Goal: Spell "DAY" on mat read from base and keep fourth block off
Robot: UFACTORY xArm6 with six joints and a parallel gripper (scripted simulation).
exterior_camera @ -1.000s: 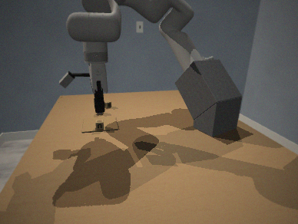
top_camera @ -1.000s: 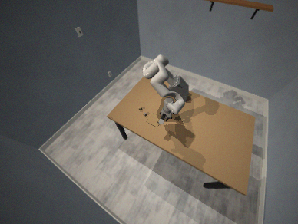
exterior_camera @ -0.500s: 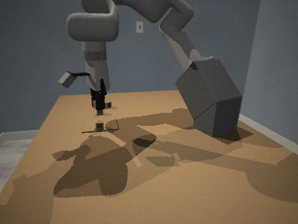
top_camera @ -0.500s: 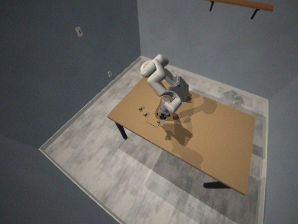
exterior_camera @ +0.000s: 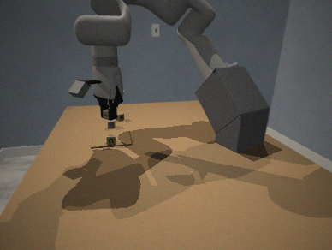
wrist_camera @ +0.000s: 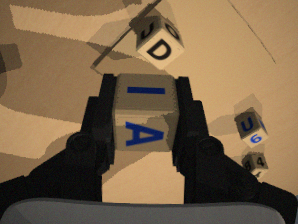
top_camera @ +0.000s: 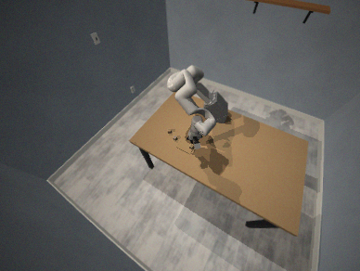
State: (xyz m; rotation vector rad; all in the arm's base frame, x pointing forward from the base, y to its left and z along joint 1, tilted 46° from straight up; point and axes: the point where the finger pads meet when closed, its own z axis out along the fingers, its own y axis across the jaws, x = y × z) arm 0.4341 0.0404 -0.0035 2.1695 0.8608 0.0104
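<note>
Now: the thin tan mat 1 cm behind my hand, 7 cm to the right of it and 12 cm below it.
</note>
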